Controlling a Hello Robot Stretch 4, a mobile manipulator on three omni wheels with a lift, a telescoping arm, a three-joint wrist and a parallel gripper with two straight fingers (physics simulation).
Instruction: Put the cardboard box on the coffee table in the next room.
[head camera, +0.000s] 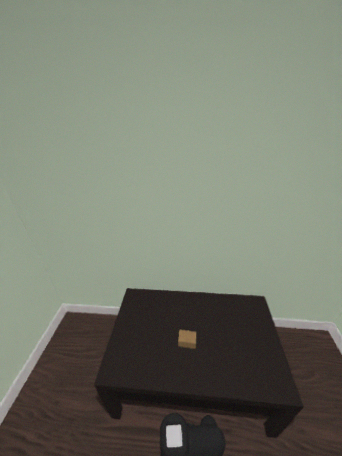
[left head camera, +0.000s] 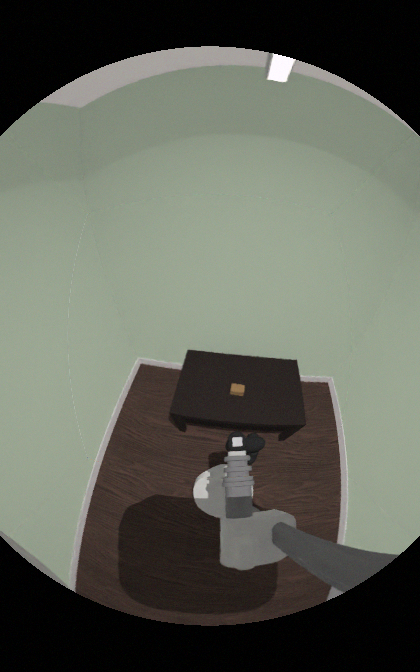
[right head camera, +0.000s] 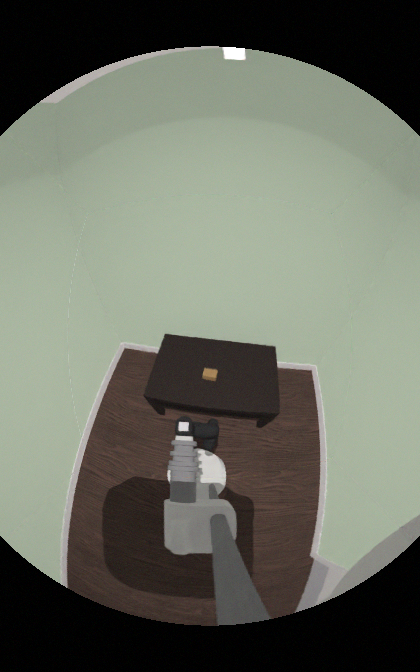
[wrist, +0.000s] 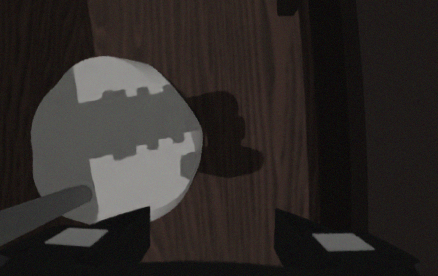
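Note:
The small tan cardboard box (head camera: 187, 339) (left head camera: 237, 389) (right head camera: 210, 374) rests near the middle of the dark coffee table (head camera: 230, 370) (left head camera: 270, 405) (right head camera: 245, 395), away from its edges. It does not show in the wrist view. My gripper (wrist: 212, 227) is open and empty in the wrist view, with its two fingers wide apart above the wooden floor. The arm is drawn in, and the wrist and gripper hang in front of the table's near edge, apart from the box. In the head views the fingertips are hard to make out.
The table stands close to the green back wall (head camera: 170, 175) (left head camera: 225, 280) (right head camera: 220, 270). White skirting runs along the walls on both sides. My round pale base part (left head camera: 207, 492) (right head camera: 212, 472) (wrist: 145, 195) is on the wooden floor (left head camera: 130, 450) (right head camera: 115, 435) (wrist: 240, 210) before the table.

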